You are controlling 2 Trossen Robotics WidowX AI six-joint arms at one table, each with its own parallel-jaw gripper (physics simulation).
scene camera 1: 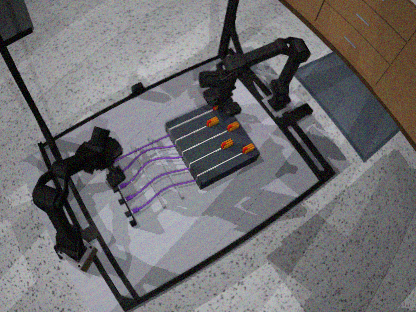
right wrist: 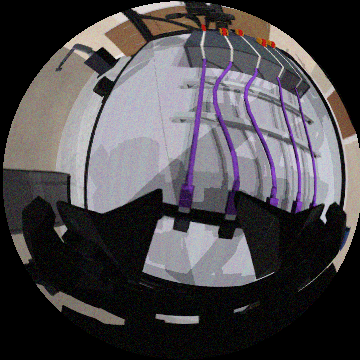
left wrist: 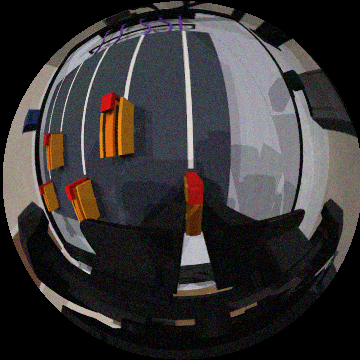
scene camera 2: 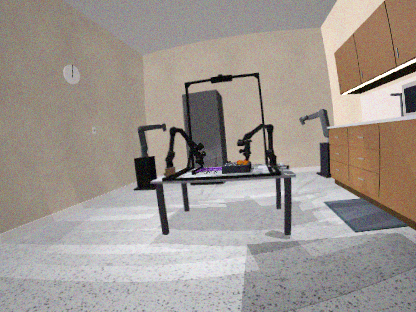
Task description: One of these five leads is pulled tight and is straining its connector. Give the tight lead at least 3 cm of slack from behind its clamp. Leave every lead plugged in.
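Places are measured from the left arm's base along level axes (x ahead, y left, z up), in metres.
Where they show: left gripper, fingertip midpoint: (scene camera 1: 218,107) (right wrist: 204,29); right gripper, fingertip midpoint: (scene camera 1: 113,161) (right wrist: 199,195) (scene camera 2: 203,165); left arm's base at its link origin: (scene camera 1: 277,103) (scene camera 2: 273,165); right arm's base at its link origin: (scene camera 1: 75,250) (scene camera 2: 169,167).
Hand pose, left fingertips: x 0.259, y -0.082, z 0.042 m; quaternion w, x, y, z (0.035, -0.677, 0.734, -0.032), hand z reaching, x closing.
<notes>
Things, the pixels of their top centre, and the offset from my left fingertips. "spot": a spot on its surface instead.
- tight purple lead at a spot on its surface: (right wrist: 197,120) spot: dz -0.040, dx +0.376, dy -0.013 m
- white line at a spot on its surface: (left wrist: 187,100) spot: dz +0.000, dx +0.078, dy -0.002 m
- orange clamp with a red top, surface spot: (left wrist: 194,192) (scene camera 1: 215,105) spot: dz +0.030, dx +0.015, dy +0.000 m
The tight purple lead (right wrist: 197,120) (scene camera 1: 142,147) runs straight in the right wrist view, while the others curve. Its connector (right wrist: 186,196) is at its socket (right wrist: 181,223). A white line (left wrist: 187,100) continues along the dark block (scene camera 1: 215,160) (left wrist: 212,125) to an orange clamp with a red top (left wrist: 194,192) (scene camera 1: 216,108). My left gripper (left wrist: 190,196) (scene camera 1: 221,104) is shut on this clamp, whose sides are pressed together. My right gripper (right wrist: 199,195) (scene camera 1: 114,165) is open above the connector row, with the tight lead's connector between its fingertips in its wrist view. Fingers partly hide the neighbouring connectors.
Several other orange clamps (scene camera 1: 212,121) (scene camera 1: 233,126) (scene camera 1: 227,144) (scene camera 1: 248,148) sit on the block, the nearest one (left wrist: 117,127) left of my left fingers. Thin grey rails (right wrist: 240,127) cross beneath the purple leads. A dark frame (scene camera 1: 225,255) borders the table.
</notes>
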